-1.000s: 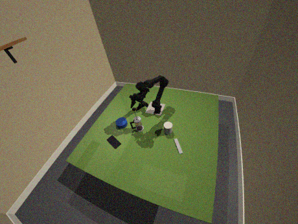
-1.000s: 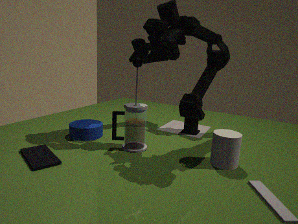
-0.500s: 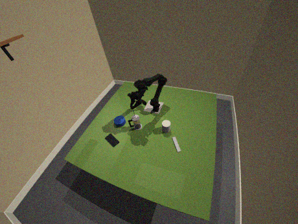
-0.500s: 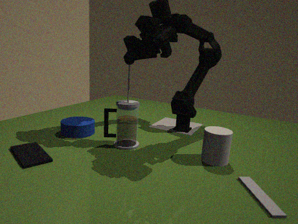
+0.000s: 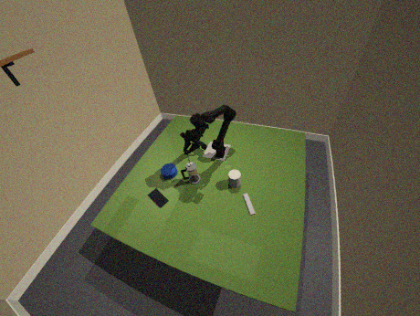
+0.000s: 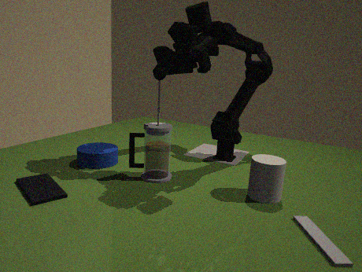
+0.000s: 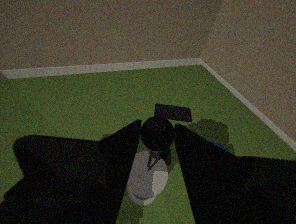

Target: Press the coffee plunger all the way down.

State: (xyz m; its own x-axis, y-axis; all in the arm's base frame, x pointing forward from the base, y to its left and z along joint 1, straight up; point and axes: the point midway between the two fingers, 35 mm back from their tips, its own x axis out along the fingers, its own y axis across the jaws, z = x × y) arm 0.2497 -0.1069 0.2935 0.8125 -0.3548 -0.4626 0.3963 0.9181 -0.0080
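Right now my gripper tip is 14 cm above the glass coffee press and 1 cm to the left of it. Round my gripper tip: grey strip: 41 cm to the left, 28 cm below, 10 cm ahead; then blue round tin: 26 cm below, 21 cm to the right, 2 cm behind.
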